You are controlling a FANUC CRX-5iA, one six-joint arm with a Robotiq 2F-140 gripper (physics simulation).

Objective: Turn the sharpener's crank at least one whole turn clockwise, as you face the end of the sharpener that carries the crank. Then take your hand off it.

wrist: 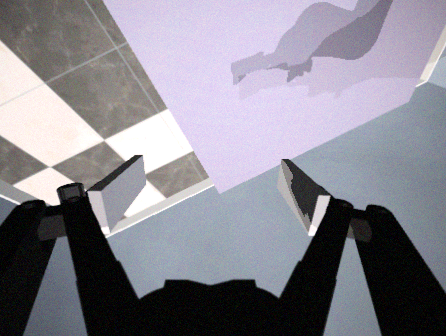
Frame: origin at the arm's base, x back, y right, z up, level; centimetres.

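Seen in the pictures: gripper, between the fingertips: (213, 171).
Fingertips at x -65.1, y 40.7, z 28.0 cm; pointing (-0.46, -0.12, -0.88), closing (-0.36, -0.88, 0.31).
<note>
A point is followed by its place in that frame.
The sharpener and its crank do not show in the wrist view. My gripper (213, 171) {x -65.1, y 40.7, z 28.0 cm} is open, its two finger pads wide apart with nothing between them. Both fingers reach in from the lower part of the view. Where the sharpener is relative to the gripper cannot be told from here.
A pale lilac table top (200, 75) {x -69.8, y 35.1, z -5.2 cm} fills the upper middle, its corner pointing down between the fingers. Shadows of the arm and gripper fall on it. A checkered floor (90, 80) shows at the left, and a blue-grey wall (380, 160) lies below and at the right.
</note>
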